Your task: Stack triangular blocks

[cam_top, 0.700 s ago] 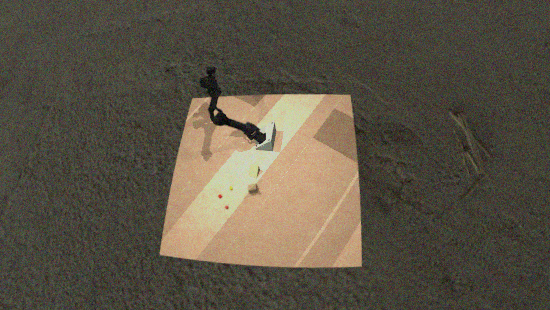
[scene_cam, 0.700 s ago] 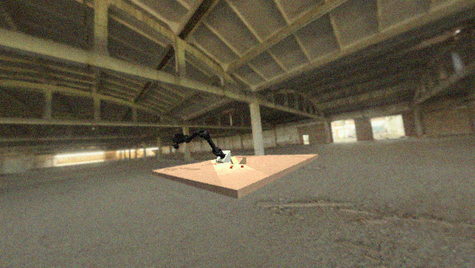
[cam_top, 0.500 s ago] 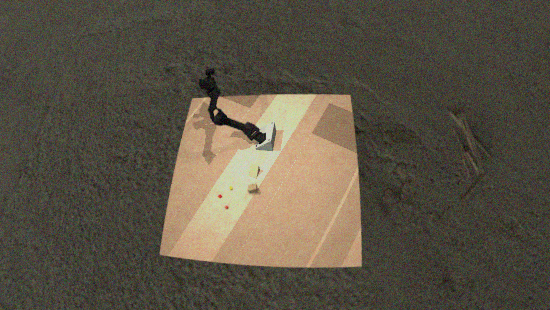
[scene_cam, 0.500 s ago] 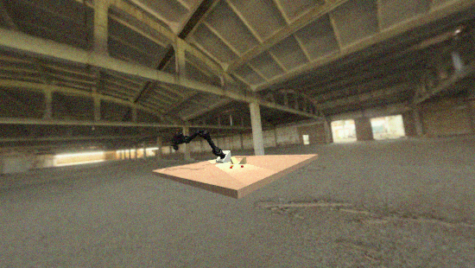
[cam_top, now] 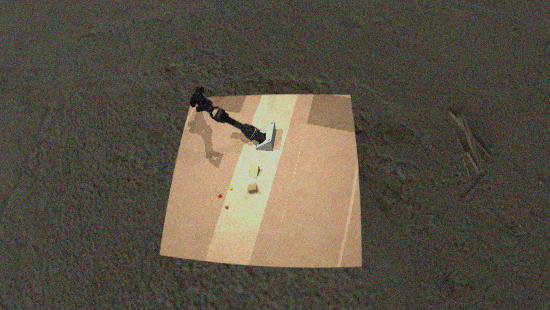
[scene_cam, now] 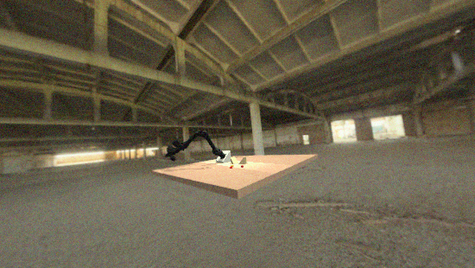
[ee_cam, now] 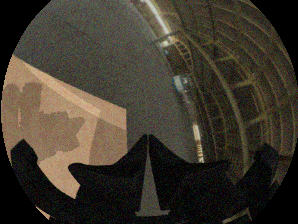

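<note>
My gripper tip is now 74 cm short of the tan triangular block, 43 cm to the right of it and 12 cm above it.
</note>
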